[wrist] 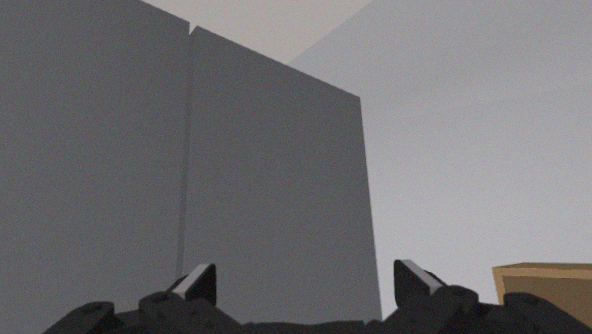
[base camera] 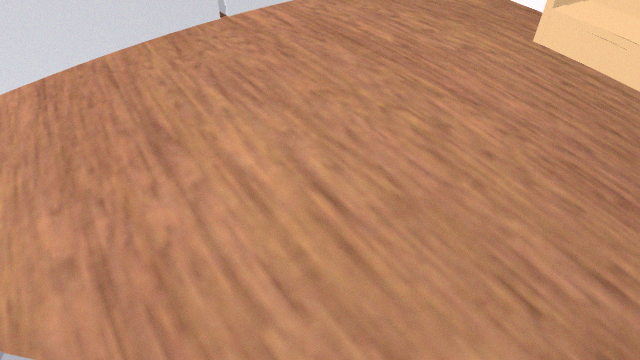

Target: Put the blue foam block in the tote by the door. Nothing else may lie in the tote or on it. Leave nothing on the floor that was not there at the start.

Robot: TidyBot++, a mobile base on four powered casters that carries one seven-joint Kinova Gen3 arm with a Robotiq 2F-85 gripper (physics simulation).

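Places are measured from the arm's base along level axes (x ahead, y right, z down), in millimetres.
Pixels of known places: gripper, fingertip midpoint: [wrist: 305,281].
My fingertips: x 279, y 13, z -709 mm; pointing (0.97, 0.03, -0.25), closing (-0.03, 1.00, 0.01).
Observation:
Behind a point stands the place of what it marks.
My gripper [wrist: 305,281] @[x 279, y 13, z -709 mm] is open, its two fingers wide apart at the bottom of the wrist view, with no object between them. Behind the fingers stand tall grey panels. The blue foam block, the tote and the door do not show in either view.
A wooden shelf unit [base camera: 575,42] @[x 916, y 617, z 353 mm] [wrist: 497,285] @[x 996, y 551, z -619 mm] stands at the right, at the upper right in the base view. Tall grey panels [base camera: 100,30] [wrist: 275,175] with a narrow gap between them stand at the left. A pale wall [wrist: 475,175] @[x 1288, y 732, z -978 mm] is behind. Brown wooden floor [base camera: 320,200] @[x 409, y -9, z 396 mm] stretches before the base.

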